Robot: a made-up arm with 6 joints.
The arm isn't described. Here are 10 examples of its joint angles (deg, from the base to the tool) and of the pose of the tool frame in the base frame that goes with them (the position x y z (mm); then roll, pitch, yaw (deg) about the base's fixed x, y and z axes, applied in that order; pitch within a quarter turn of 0, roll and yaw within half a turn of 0).
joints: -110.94 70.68 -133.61 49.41 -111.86 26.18
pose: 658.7 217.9 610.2 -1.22 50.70 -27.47
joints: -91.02 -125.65 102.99 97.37 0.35 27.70
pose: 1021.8 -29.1 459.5 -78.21 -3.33 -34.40
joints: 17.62 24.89 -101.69 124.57 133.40 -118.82
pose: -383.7 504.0 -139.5 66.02 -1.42 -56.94
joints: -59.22 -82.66 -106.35 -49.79 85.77 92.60
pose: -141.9 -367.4 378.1 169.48 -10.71 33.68
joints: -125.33 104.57 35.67 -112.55 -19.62 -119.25
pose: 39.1 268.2 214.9 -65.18 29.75 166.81
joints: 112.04 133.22 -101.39 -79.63 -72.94 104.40
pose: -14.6 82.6 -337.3 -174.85 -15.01 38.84
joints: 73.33 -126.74 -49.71 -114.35 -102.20 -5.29
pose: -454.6 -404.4 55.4 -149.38 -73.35 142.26
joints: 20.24 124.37 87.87 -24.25 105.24 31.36
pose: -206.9 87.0 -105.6 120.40 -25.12 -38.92
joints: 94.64 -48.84 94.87 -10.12 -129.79 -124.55
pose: -201.2 -582.8 -396.7 -125.25 -23.41 -86.55
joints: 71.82 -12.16 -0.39 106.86 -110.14 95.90
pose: 608.7 -343.4 288.1 -124.27 -52.09 3.05
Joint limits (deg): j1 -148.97..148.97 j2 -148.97..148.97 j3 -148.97..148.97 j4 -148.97..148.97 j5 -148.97..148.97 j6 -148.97..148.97
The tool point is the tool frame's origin. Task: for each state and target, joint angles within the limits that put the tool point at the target. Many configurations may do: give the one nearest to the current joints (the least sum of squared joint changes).
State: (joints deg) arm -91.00 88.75 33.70 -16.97 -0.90 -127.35
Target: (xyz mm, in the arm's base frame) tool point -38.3 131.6 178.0
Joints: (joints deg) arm -133.98 78.64 13.36 -46.06 17.90 -148.97
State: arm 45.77 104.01 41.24 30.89 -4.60 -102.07
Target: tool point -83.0 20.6 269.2
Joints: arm 64.54 119.87 -2.32 -5.63 16.37 -102.24
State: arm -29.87 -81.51 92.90 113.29 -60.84 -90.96
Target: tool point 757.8 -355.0 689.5
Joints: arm -75.36 -114.39 90.09 100.65 -60.04 -77.61
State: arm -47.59 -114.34 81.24 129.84 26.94 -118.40
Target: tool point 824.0 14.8 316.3
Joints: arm -88.47 -137.83 92.50 122.86 29.10 -111.52
